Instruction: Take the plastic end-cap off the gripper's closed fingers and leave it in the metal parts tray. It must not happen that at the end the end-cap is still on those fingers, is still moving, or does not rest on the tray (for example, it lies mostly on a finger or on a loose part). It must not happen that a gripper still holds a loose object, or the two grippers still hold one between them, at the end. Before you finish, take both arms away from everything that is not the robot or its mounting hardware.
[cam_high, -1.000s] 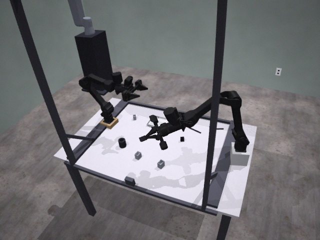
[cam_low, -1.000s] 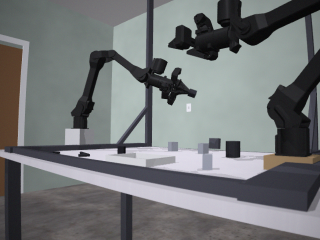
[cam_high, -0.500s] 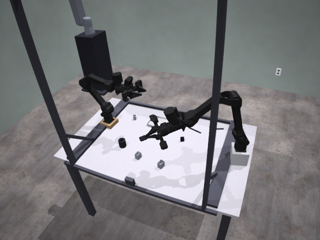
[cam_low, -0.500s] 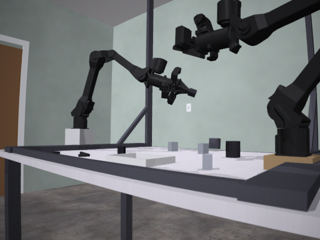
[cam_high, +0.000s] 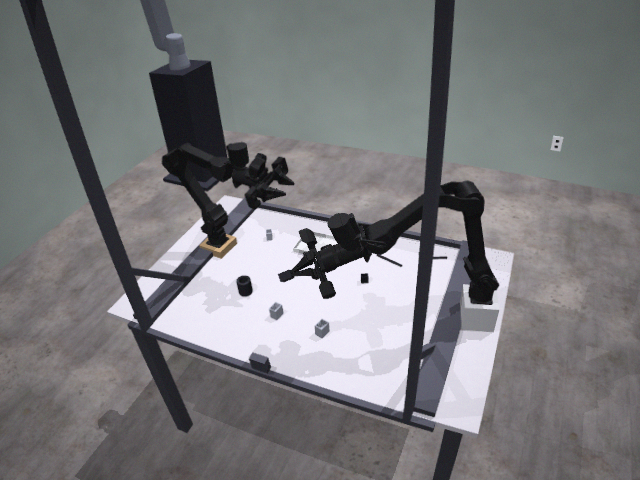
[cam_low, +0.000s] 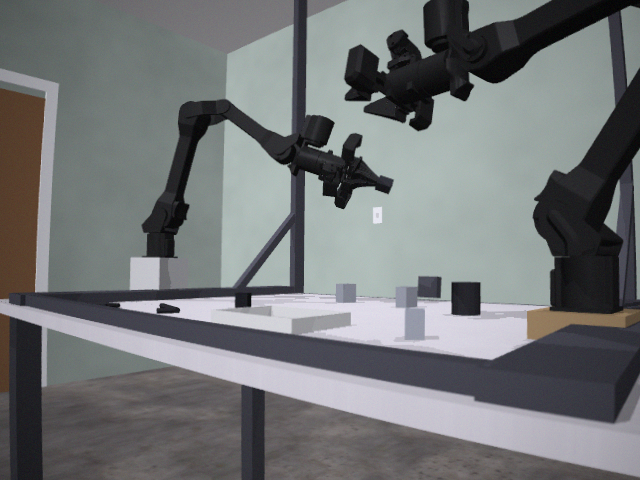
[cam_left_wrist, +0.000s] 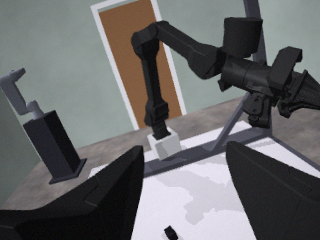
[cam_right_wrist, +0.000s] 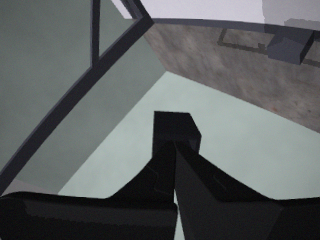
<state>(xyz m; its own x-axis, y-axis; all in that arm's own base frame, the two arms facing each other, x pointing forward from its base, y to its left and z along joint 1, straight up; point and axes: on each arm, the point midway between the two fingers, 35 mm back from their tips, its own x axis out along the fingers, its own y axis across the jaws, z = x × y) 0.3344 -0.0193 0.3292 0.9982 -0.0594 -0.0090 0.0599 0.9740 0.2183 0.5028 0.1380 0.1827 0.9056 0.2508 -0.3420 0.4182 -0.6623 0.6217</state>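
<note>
My left gripper is now 260 mm past the black plastic end-cap, 160 mm to the left of it and 90 mm above it. The rest, counted from my left hand: metal parts tray: 350 mm below, 180 mm ahead, 20 mm to the right; black hex key: 360 mm below, 260 mm to the right, 210 mm ahead; black cylinder: 330 mm below, 130 mm behind, 110 mm to the left.
Now: the black plastic end-cap 20 mm behind my right hand, 30 mm to the left of it and 10 mm below it. The rest, counted from my right hand: metal parts tray (420 mm ahead, 170 mm to the left, 270 mm below); then black hex key (450 mm ahead, 80 mm to the right, 270 mm below); then black cylinder (110 mm ahead, 290 mm to the left, 250 mm below).
</note>
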